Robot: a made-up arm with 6 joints.
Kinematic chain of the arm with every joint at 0, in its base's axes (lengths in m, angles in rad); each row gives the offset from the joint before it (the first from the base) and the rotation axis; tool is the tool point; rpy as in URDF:
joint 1: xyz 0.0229 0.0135 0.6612 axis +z
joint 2: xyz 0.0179 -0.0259 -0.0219 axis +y
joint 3: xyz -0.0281 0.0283 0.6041 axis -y
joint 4: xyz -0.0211 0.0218 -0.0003 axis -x
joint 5: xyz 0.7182 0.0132 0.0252 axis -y
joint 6: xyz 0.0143 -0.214 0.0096 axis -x
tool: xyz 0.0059 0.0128 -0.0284 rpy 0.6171 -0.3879 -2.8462
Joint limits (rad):
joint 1: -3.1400..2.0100
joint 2: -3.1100..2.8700
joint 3: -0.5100..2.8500
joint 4: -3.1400..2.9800
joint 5: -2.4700..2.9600
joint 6: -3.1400..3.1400
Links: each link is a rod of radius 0.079 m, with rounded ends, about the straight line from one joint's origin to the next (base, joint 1, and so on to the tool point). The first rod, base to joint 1, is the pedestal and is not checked.
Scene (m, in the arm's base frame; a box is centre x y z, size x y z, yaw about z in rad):
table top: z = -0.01
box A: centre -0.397 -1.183 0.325 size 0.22 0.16 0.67 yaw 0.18
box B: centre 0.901 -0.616 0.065 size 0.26 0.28 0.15 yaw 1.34
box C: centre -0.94 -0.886 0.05 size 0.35 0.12 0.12 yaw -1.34
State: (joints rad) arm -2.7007 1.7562 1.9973 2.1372 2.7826 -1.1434
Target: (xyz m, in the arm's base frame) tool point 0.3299 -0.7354 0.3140
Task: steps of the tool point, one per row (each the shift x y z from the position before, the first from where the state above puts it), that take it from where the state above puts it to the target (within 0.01 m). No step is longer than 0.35 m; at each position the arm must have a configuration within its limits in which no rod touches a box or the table.
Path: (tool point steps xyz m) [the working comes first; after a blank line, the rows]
Joints at the target: -1.4193 1.0889 -0.1720 2.7363 2.7127 -1.1008
Straight joint move there: touches box A.

1: -0.0544 -0.0014 -0.0710
2: -0.0304 0.0122 -0.0772
3: -0.0045 0.0244 -0.0792
4: 0.0225 0.0344 -0.0769
5: 0.0495 0.0423 -0.0702
6: 0.0752 0.0474 -0.0594
7: 0.2266 -0.2357 -0.0298
8: 0.2773 -0.1462 -0.0247
9: 0.2951 -0.0483 -0.0193
10: 0.2797 0.0465 -0.0137
11: 0.2352 0.1272 -0.0078

